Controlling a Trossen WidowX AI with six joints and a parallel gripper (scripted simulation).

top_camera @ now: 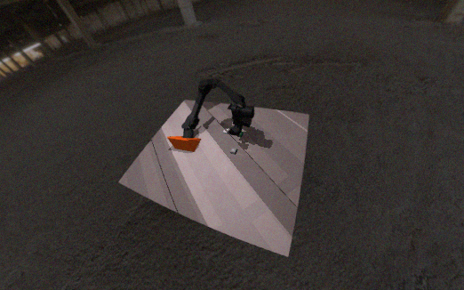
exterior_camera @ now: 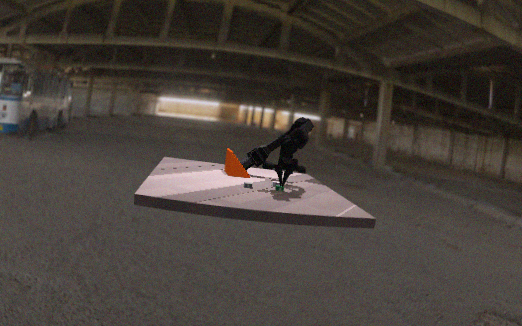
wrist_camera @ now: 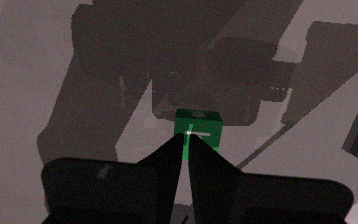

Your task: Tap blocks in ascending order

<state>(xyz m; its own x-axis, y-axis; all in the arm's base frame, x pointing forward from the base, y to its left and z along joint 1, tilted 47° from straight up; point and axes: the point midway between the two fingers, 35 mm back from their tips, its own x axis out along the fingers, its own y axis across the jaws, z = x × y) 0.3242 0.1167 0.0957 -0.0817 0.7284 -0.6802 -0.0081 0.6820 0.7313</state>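
Right now my gripper tip is 1 cm to the left of the green block and 1 cm above it. Round my gripper tip: white block: 10 cm behind, 1 cm to the right, 1 cm below; grey block: 15 cm to the right, 1 cm below, 1 cm ahead.
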